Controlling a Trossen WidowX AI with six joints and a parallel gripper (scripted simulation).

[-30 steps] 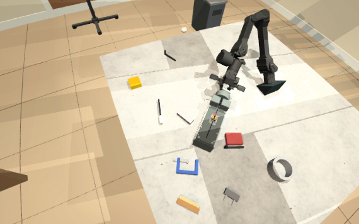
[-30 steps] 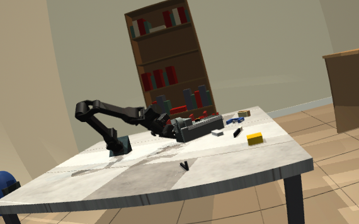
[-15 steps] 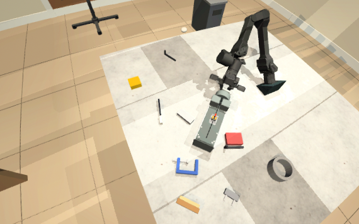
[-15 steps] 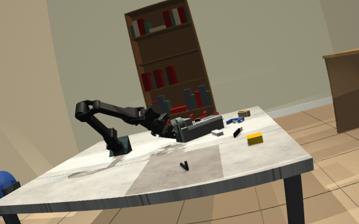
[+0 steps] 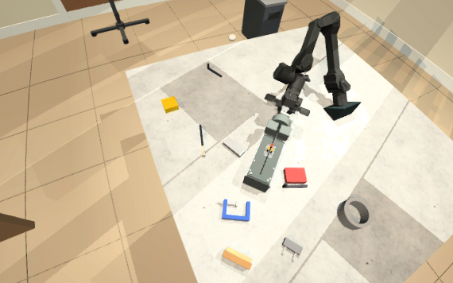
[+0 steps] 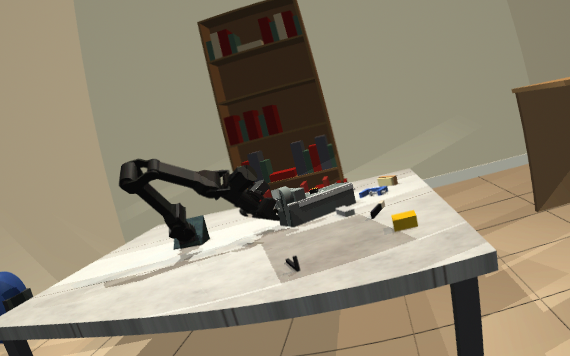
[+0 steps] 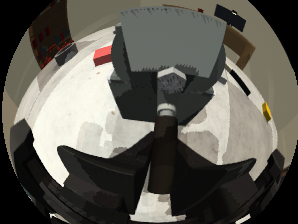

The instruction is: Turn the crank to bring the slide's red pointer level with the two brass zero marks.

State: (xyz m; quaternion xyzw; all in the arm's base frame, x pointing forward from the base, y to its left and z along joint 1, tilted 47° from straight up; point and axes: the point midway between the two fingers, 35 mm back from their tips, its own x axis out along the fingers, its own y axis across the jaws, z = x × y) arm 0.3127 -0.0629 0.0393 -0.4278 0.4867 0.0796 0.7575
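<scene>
Now: gripper tip 30 mm below the crank handle, 20 mm past it and 10 mm to the left of it. Also, from my gripper tip: grey block: 210 mm ahead, 20 mm below, 10 mm to the right; red pointer: 120 mm ahead, 90 mm to the left, 50 mm above; red block: 210 mm to the left, 80 mm ahead, 20 mm below.
</scene>
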